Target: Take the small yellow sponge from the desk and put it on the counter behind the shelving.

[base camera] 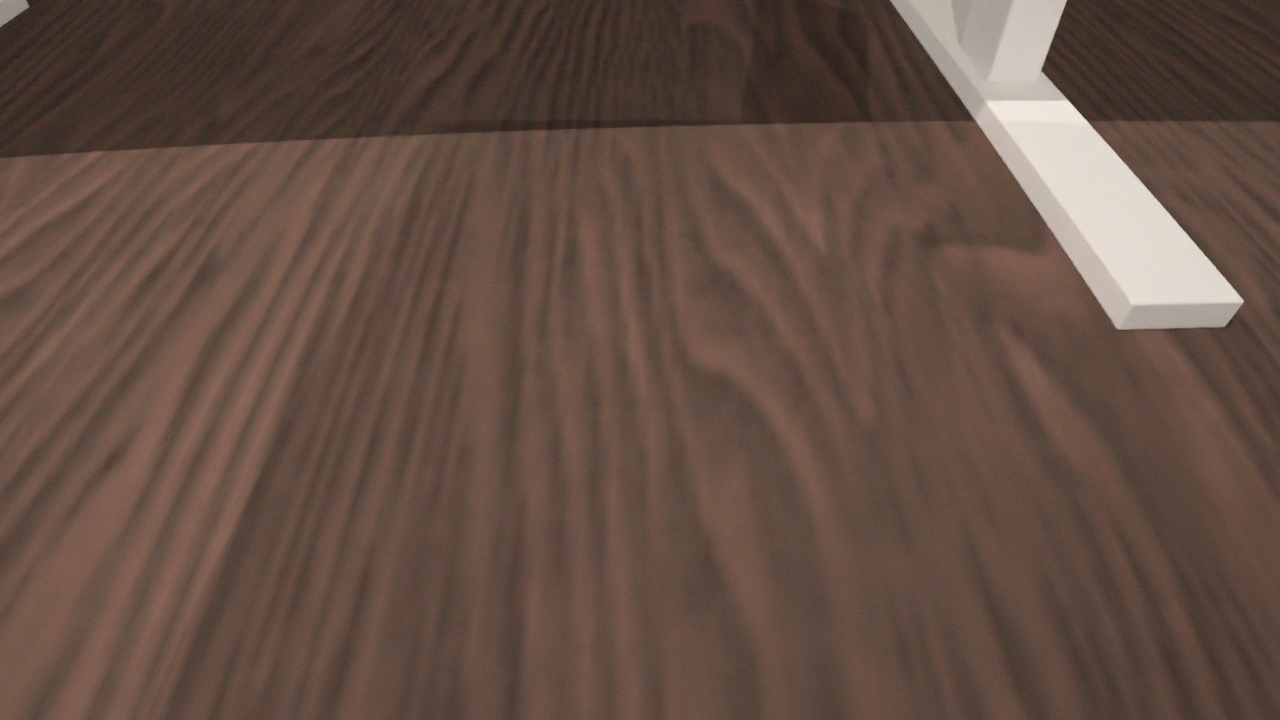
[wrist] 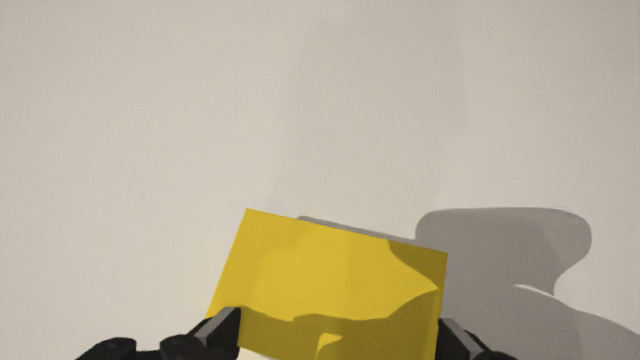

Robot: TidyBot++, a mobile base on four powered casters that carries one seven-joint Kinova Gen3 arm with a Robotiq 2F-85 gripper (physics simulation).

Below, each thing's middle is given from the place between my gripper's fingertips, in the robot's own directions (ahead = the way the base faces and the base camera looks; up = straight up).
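The small yellow sponge (wrist: 297, 283) is here in my sight, and my gripper is 10 mm above it and 20 mm short of it.
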